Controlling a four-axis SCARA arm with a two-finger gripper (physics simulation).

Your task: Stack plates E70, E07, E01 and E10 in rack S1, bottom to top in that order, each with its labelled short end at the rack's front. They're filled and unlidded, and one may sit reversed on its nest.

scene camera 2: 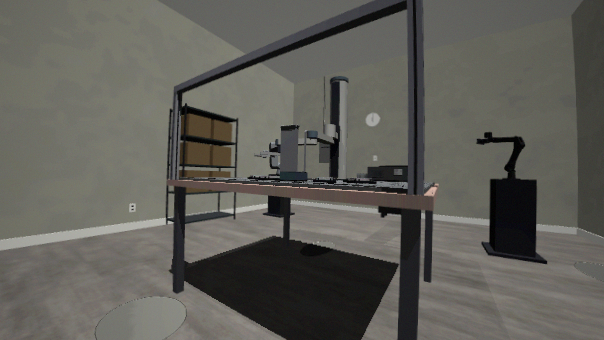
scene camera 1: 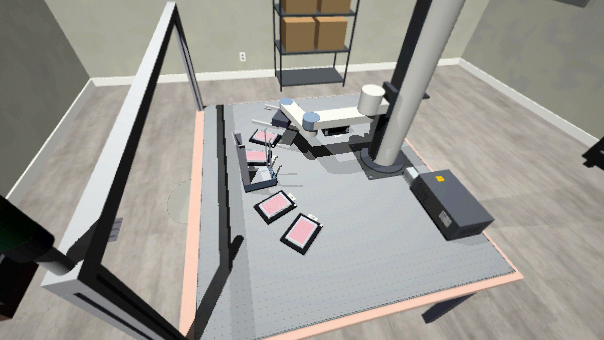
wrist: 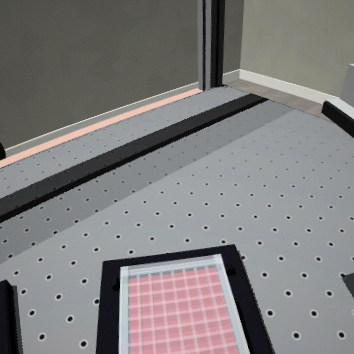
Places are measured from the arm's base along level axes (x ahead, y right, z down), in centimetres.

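Where they show: gripper, between the fingertips: (scene camera 2: 257,153) (scene camera 1: 258,113) (wrist: 152,100); arm's base, origin of its link: (scene camera 1: 381,159).
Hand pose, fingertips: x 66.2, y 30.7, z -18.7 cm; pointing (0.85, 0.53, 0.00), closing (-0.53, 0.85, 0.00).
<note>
Each offset is from my fingertips to the top centre of the thing. "*": to the spot under its first point.
Four plates with pink wells {* dx +0.4, dy -32.0, dz -8.3 cm} (scene camera 1: 265,136) {dx +4.8, dy -17.8, dz +14.8 cm} (scene camera 1: 257,157) {dx +0.1, dy -52.8, dz +14.8 cm} (scene camera 1: 274,205) {dx -8.7, dy -69.0, dz +14.8 cm} (scene camera 1: 302,231) lie on black nests on the table; their labels are too small to read. Rack S1 {dx +6.0, dy -35.9, dz -13.0 cm} (scene camera 1: 261,185) (scene camera 2: 289,152), with a dark base, a tall panel and thin posts, stands between the two far plates and the two near ones. It partly hides the second plate from the back. My gripper (scene camera 1: 258,114) (scene camera 2: 260,154) is open and empty, raised above the table near the farthest plate. In the wrist view, a pink plate {dx -2.5, dy -1.4, dz +14.8 cm} (wrist: 180,310) in its black nest shows at the bottom, below the gripper.
The arm's column (scene camera 1: 417,85) (scene camera 2: 343,125) stands on the table's right side, with a dark control box {* dx -74.9, dy -74.3, dz +6.0 cm} (scene camera 1: 452,202) nearer the front. A tall frame (scene camera 1: 135,115) (scene camera 2: 415,100) runs along the left table edge. A shelf unit with cartons stands behind the table.
</note>
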